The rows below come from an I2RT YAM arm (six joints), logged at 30 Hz.
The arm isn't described. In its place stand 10 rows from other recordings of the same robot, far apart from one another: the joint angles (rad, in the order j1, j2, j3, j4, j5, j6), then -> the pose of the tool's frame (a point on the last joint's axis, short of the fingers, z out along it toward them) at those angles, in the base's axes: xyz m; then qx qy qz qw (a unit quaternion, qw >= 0).
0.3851, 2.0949, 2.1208, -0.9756, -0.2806, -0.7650 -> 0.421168 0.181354 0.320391 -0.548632 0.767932 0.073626 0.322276
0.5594, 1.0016, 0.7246, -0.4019, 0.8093, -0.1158 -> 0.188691 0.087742 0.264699 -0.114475 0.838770 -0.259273 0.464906
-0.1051, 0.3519, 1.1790, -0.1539, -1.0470, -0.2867 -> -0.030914 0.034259 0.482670 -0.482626 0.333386 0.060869 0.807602
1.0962, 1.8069, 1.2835, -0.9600, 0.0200, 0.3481 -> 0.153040 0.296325 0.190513 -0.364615 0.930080 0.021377 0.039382
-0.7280, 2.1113, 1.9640, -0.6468, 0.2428, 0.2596 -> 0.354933 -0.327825 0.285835 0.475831 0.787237 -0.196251 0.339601
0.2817, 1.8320, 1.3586, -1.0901, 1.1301, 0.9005 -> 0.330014 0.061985 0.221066 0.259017 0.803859 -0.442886 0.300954
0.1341, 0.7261, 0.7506, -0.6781, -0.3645, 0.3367 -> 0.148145 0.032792 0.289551 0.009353 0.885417 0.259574 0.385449
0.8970, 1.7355, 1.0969, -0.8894, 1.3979, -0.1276 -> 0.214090 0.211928 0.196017 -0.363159 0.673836 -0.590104 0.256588
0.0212, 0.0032, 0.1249, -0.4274, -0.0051, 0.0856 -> 0.096396 0.002226 0.170660 0.024459 0.806151 0.033609 0.590247
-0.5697, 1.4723, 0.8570, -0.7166, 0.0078, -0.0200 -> 0.214301 -0.137599 0.177317 0.269914 0.955475 -0.038334 0.112896
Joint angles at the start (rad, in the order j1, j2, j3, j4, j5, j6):
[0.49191, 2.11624, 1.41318, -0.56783, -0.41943, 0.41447]
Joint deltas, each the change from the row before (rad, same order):
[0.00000, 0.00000, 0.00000, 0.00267, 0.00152, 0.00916]
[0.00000, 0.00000, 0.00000, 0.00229, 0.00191, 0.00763]
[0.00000, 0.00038, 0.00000, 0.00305, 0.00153, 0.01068]
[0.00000, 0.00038, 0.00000, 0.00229, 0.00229, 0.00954]
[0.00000, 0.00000, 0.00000, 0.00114, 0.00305, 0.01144]
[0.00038, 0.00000, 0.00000, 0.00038, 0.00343, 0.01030]
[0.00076, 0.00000, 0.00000, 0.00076, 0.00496, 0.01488]
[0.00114, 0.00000, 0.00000, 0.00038, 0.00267, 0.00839]
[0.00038, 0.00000, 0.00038, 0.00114, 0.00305, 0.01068]
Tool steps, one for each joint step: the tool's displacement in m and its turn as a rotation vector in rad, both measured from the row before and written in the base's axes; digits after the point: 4 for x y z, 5 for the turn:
[0.0003, 0.0001, 0.0001, 0.00041, 0.00142, -0.00844]
[0.0002, 0.0001, 0.0000, -0.00015, 0.00083, -0.00723]
[0.0003, 0.0001, -0.0001, 0.00054, 0.00215, -0.00978]
[0.0003, 0.0001, -0.0001, -0.00049, 0.00192, -0.00902]
[0.0002, 0.0000, 0.0000, -0.00136, 0.00316, -0.01092]
[0.0000, 0.0001, 0.0000, -0.00208, 0.00309, -0.00967]
[0.0000, 0.0002, 0.0000, -0.00287, 0.00422, -0.01379]
[-0.0002, 0.0004, 0.0000, -0.00151, 0.00246, -0.00704]
[0.0002, 0.0001, 0.0001, -0.00112, 0.00235, -0.00993]

